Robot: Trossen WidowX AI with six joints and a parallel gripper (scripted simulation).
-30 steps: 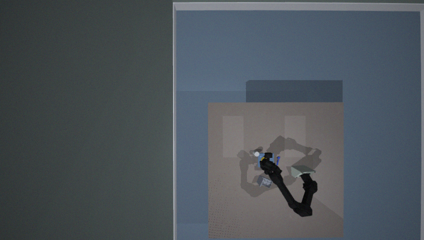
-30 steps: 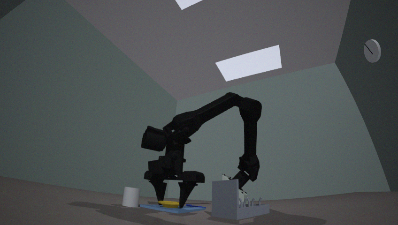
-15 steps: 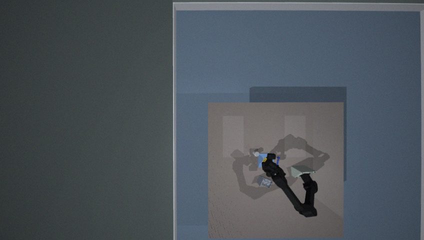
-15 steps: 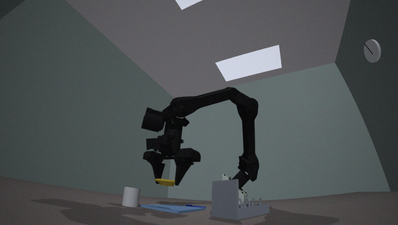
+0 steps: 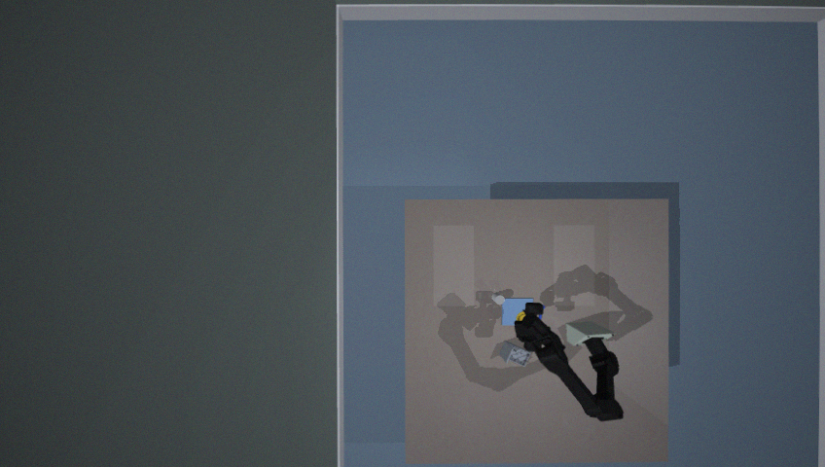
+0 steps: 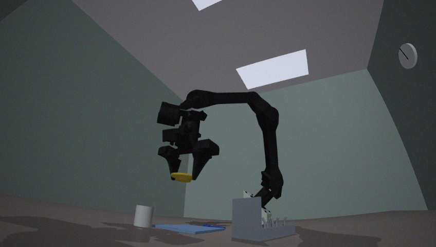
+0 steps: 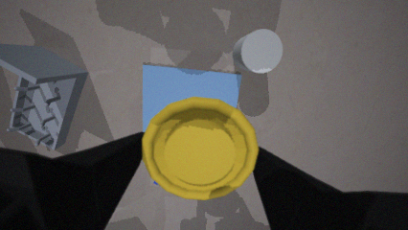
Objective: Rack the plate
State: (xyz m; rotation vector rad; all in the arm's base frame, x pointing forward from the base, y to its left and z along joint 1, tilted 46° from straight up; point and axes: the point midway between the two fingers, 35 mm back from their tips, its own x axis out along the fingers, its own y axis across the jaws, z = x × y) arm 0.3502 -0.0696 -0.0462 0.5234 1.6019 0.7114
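Right now the grey dish rack is 21 cm to the left of my gripper tip, 11 cm below it and 4 cm behind it. The rest, counted from my gripper tip: blue mat (13 cm below, 4 cm behind, 1 cm to the left); then yellow plate (1 cm above); then white cup (11 cm below, 7 cm ahead, 5 cm to the right).
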